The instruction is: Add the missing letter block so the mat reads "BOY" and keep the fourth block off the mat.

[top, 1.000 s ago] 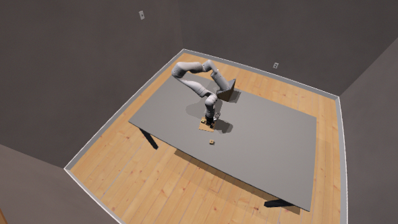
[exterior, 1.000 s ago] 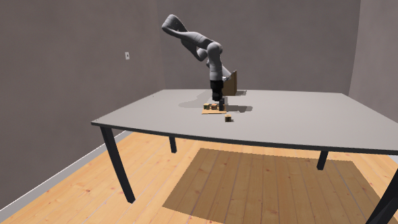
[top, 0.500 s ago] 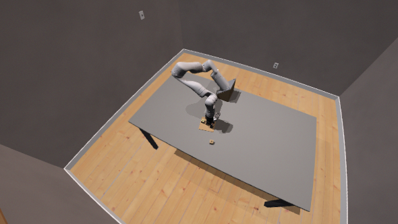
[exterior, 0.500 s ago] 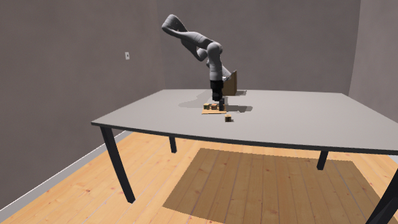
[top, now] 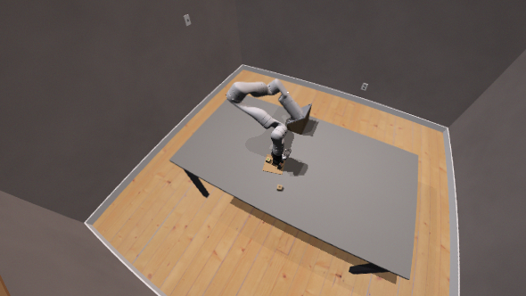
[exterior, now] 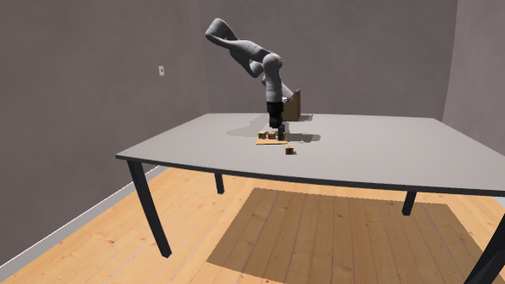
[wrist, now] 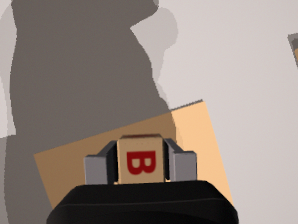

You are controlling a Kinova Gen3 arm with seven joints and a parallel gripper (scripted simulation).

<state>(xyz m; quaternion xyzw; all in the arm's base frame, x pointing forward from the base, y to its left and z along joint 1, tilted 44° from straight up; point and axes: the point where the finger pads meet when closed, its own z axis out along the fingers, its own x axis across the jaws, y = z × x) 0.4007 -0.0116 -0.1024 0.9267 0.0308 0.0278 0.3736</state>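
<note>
Right now my hand is 50 mm to the left of the mat and 20 mm above it. The rest, counted from my hand: R block: 150 mm ahead, 70 mm to the left, 10 mm below.
</note>
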